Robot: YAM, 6 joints.
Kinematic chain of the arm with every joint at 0, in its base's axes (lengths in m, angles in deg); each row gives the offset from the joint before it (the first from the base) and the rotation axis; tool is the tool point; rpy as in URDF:
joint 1: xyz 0 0 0.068 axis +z
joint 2: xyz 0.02 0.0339 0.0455 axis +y
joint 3: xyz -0.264 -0.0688 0 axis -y
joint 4: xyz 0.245 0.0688 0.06 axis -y
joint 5: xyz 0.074 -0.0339 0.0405 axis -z
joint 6: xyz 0.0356 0 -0.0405 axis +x
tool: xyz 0 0 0 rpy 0 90 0
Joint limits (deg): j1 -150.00..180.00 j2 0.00..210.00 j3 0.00..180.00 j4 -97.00..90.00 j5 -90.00..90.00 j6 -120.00..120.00
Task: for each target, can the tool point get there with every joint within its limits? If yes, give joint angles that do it. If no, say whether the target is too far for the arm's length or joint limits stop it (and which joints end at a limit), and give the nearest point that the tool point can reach.
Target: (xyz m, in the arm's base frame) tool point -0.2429 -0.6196 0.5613
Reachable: no: too far | nearest point -0.1950 -0.4974 0.4702 | short by 0.160 m
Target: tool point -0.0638 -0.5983 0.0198
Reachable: yes | joints -93.94 188.49 150.76 65.79 39.25 68.67
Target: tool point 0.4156 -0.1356 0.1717
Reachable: yes | joints -21.33 123.68 94.83 -45.71 -44.34 -71.33
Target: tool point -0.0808 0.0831 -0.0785
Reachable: yes | joints 124.49 153.53 35.73 -23.43 -33.29 -95.55
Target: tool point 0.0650 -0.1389 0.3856
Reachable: yes | joints -63.00 41.38 55.12 -23.68 8.24 3.92
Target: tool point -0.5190 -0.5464 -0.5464
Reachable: no: too far | nearest point -0.3435 -0.3616 -0.2800 | short by 0.369 m
